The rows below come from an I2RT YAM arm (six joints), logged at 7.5 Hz.
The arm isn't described. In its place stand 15 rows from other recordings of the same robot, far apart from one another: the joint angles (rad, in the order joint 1, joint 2, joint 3, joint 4, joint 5, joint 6), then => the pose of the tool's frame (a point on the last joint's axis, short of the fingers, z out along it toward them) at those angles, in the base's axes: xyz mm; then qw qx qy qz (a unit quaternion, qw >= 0).
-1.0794 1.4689 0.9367 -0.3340 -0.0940 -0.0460 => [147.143 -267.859 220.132 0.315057 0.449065 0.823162 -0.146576]
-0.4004 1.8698 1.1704 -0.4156 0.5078 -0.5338 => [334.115 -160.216 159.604 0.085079 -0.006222 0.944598 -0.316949]
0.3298 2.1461 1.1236 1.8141 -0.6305 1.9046 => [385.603 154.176 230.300 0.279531 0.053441 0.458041 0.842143]
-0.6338 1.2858 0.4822 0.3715 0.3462 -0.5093 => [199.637 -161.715 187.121 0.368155 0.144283 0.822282 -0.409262]
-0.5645 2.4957 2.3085 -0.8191 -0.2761 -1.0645 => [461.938 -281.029 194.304 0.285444 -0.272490 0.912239 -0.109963]
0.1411 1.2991 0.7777 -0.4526 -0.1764 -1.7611 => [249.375 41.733 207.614 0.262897 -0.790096 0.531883 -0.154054]
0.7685 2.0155 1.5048 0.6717 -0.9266 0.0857 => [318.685 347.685 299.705 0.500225 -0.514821 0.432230 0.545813]
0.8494 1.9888 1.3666 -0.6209 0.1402 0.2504 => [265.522 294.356 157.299 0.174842 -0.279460 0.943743 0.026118]
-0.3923 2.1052 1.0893 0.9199 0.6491 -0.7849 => [395.045 -186.737 154.254 0.398973 0.073451 0.729921 -0.550128]
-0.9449 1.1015 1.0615 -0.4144 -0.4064 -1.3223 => [154.158 -189.242 352.281 0.374717 -0.260826 0.795963 -0.397493]
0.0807 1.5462 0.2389 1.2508 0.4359 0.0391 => [241.775 4.474 150.504 0.678808 0.133726 0.712539 -0.116728]
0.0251 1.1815 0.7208 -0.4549 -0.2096 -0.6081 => [231.980 13.234 216.285 0.334969 -0.325149 0.884344 0.002901]
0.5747 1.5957 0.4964 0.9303 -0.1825 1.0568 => [247.259 167.828 168.070 0.389412 0.124621 0.753108 0.515419]
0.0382 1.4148 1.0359 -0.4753 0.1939 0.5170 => [300.392 4.616 257.275 0.360515 0.253996 0.897465 0.008472]
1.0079 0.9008 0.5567 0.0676 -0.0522 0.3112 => [111.735 180.560 264.357 0.463543 -0.287026 0.744262 0.385770]
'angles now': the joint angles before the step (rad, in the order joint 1, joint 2, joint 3, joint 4, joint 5, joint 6). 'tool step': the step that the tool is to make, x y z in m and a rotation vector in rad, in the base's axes. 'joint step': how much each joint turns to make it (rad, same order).
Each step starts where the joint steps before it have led.
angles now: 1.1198, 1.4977, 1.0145, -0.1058, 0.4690, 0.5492
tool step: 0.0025, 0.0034, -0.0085, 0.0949, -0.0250, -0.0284
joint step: -0.0010, 0.0171, -0.0496, 0.1473, 0.0135, 0.0342
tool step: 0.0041, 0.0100, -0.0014, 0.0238, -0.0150, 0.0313
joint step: -0.0005, 0.0388, 0.0179, 0.0579, -0.0266, -0.0198
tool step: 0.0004, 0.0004, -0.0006, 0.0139, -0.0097, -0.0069
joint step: 0.0002, 0.0024, -0.0069, 0.0256, 0.0075, 0.0009
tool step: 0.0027, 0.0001, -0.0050, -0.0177, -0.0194, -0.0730
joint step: 0.0000, 0.0176, -0.0009, 0.0056, 0.0766, 0.0114
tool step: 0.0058, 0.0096, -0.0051, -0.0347, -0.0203, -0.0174
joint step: -0.0003, 0.0519, 0.0342, 0.0090, 0.0305, -0.0259
